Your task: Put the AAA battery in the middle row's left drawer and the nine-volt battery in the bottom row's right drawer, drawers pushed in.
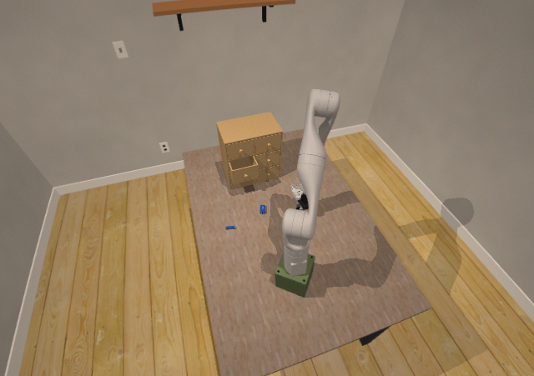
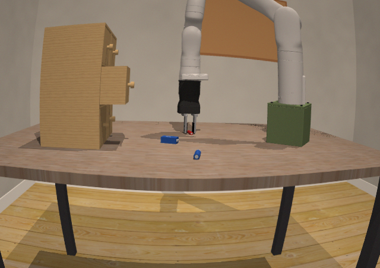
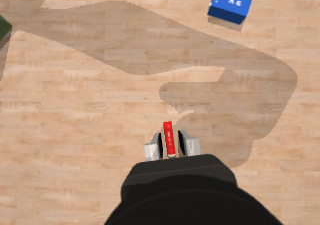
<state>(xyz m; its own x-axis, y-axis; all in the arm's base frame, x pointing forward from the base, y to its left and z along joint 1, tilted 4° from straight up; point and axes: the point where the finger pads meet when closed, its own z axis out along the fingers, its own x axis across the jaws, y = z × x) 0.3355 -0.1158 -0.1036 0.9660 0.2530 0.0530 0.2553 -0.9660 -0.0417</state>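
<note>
Right now my hand is 2 cm above the red cylinder battery. The rest, counted from my hand: blue AAA battery (36 cm to the left, 2 cm behind, 1 cm below); then blue nine-volt battery (18 cm to the left, 4 cm ahead, 1 cm below).
</note>
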